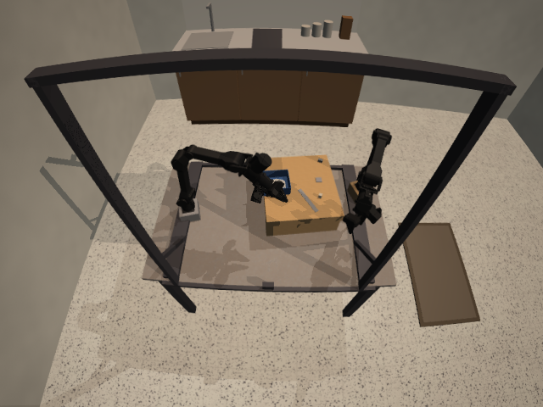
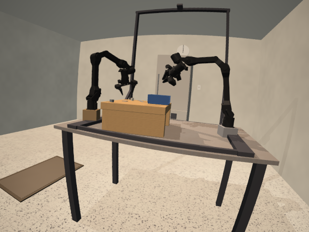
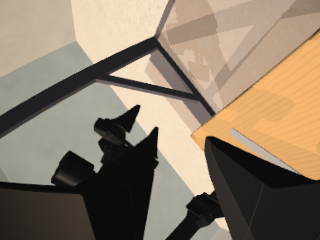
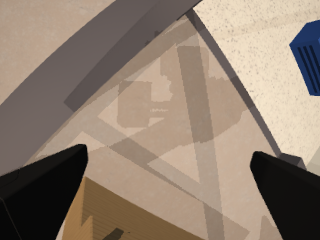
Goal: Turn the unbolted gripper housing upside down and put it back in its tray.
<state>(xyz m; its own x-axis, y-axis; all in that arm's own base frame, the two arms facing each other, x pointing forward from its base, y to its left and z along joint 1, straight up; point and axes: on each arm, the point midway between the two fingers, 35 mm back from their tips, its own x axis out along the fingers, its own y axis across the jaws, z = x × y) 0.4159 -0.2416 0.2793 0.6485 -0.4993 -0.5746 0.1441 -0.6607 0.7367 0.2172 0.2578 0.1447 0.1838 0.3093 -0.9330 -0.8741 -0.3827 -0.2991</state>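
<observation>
My left gripper is now 19 cm short of the blue tray, 16 cm above it and 4 cm to the left of it. The rest, counted from my left hand: white gripper housing: 18 cm ahead, 16 cm below, 2 cm to the right; grey strip: 18 cm below, 15 cm to the right, 9 cm ahead; small pale block: 21 cm to the right, 17 cm below, 10 cm ahead.
</observation>
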